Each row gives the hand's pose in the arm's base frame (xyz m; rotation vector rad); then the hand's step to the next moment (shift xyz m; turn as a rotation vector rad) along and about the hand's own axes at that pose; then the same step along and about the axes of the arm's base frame.
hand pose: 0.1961 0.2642 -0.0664 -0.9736 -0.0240 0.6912
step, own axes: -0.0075 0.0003 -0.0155 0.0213 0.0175 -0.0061
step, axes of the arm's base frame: -0.0012 -0.0156 -0.0071 0.0095 0.0135 -0.0229
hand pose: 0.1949 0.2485 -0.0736 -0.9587 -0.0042 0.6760
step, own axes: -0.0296 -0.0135 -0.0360 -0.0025 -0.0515 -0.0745
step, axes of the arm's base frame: -0.0059 -0.0481 -0.0026 0.0470 -0.0773 -0.0044
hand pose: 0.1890 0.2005 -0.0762 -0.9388 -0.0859 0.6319
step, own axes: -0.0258 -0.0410 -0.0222 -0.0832 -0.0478 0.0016
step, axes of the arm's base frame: 0.0055 -0.0475 0.0235 -0.0462 -0.0642 0.0544
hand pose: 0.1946 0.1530 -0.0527 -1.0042 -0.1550 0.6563
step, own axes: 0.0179 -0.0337 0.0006 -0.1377 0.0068 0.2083
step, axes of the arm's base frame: 0.0288 -0.0015 0.0249 -0.1986 0.0755 0.1313
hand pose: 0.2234 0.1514 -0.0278 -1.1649 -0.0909 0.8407
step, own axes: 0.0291 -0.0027 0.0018 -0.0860 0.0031 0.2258
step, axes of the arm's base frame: 0.0210 0.0192 -0.0071 -0.1687 0.1207 0.1239
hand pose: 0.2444 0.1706 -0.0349 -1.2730 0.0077 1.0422
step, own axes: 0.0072 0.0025 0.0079 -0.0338 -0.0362 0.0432
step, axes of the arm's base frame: -0.0016 0.0105 -0.0029 -0.0188 0.0149 0.0612
